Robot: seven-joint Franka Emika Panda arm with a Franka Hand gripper.
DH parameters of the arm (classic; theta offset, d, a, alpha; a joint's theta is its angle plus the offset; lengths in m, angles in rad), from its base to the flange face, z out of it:
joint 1: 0 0.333 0 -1.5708
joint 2: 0 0 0 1.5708
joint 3: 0 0.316 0.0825 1.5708
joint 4: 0 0 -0.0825 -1.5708
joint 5: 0 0.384 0 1.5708
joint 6: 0 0 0.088 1.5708
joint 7: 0 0.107 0 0
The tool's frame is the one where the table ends.
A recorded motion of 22 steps. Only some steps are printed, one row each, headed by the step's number.
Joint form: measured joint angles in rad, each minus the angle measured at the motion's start. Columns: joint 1, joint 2, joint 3, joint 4, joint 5, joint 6, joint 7.
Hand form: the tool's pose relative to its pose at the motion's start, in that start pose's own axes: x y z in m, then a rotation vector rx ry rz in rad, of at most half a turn. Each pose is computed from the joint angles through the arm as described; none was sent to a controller.
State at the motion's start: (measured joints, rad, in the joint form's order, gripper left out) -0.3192 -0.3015 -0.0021 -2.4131 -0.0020 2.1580 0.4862
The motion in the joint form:
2: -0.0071 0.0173 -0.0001 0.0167 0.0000 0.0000 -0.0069
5: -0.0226 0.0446 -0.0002 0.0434 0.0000 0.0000 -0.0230
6: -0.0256 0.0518 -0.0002 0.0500 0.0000 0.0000 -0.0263
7: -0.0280 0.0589 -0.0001 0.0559 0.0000 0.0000 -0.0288
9: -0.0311 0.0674 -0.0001 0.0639 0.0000 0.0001 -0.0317
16: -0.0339 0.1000 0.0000 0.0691 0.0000 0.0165 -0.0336
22: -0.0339 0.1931 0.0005 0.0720 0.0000 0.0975 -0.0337
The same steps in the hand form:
2: 0.0064 0.0003 0.0003 -0.0006 -0.0004 0.0003
5: 0.0174 0.0028 0.0009 -0.0015 -0.0006 -0.0002
6: 0.0200 0.0030 0.0013 -0.0019 -0.0011 -0.0005
7: 0.0223 0.0031 0.0019 -0.0026 -0.0021 -0.0007
9: 0.0253 0.0032 0.0023 -0.0029 -0.0024 -0.0005
16: 0.0307 0.0021 0.0141 -0.0079 -0.0122 0.0003
22: 0.0428 -0.0041 0.0512 -0.0120 -0.0204 -0.0004

